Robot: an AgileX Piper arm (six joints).
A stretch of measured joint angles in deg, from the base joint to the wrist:
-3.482 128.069 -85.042 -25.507 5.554 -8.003
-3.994 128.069 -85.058 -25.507 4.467 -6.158
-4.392 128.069 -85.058 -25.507 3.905 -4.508
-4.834 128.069 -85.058 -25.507 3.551 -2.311
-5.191 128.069 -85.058 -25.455 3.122 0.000
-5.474 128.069 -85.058 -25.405 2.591 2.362
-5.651 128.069 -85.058 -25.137 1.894 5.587
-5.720 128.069 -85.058 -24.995 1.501 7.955
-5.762 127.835 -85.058 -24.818 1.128 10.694
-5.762 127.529 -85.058 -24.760 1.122 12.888
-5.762 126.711 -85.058 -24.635 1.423 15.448
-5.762 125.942 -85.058 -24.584 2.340 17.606
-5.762 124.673 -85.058 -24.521 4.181 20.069
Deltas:
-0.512 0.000 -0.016 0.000 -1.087 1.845
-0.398 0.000 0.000 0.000 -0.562 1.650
-0.442 0.000 0.000 0.000 -0.354 2.197
-0.357 0.000 0.000 0.052 -0.429 2.311
-0.283 0.000 0.000 0.050 -0.531 2.362
-0.177 0.000 0.000 0.268 -0.697 3.225
-0.069 0.000 0.000 0.142 -0.393 2.368
-0.042 -0.234 0.000 0.177 -0.373 2.739
0.000 -0.306 0.000 0.058 -0.006 2.194
0.000 -0.818 0.000 0.125 0.301 2.560
0.000 -0.769 0.000 0.051 0.917 2.158
0.000 -1.269 0.000 0.063 1.841 2.463

